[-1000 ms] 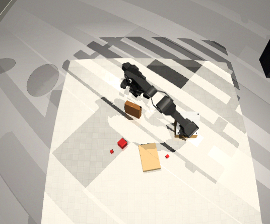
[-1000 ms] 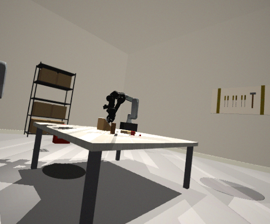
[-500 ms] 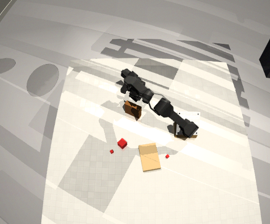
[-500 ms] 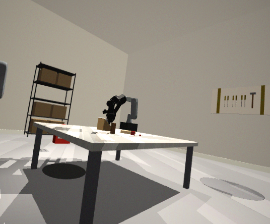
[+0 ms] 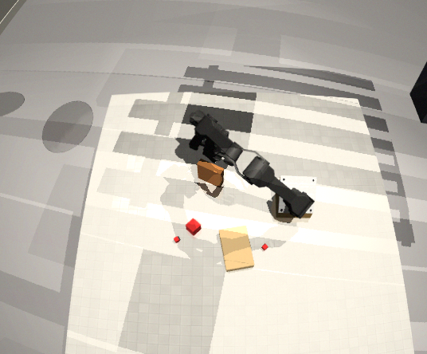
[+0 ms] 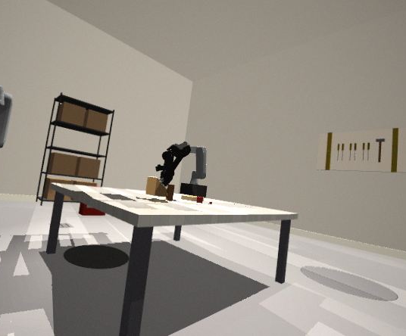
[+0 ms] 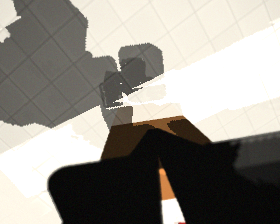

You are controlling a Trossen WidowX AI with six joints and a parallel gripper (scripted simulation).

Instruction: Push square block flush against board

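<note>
The orange square block is 30 mm to the left of my gripper tip, 30 mm below it and 10 mm ahead of it. The rest, counted from my gripper tip: pale cream board 330 mm to the left, 100 mm behind, 70 mm below.
</note>
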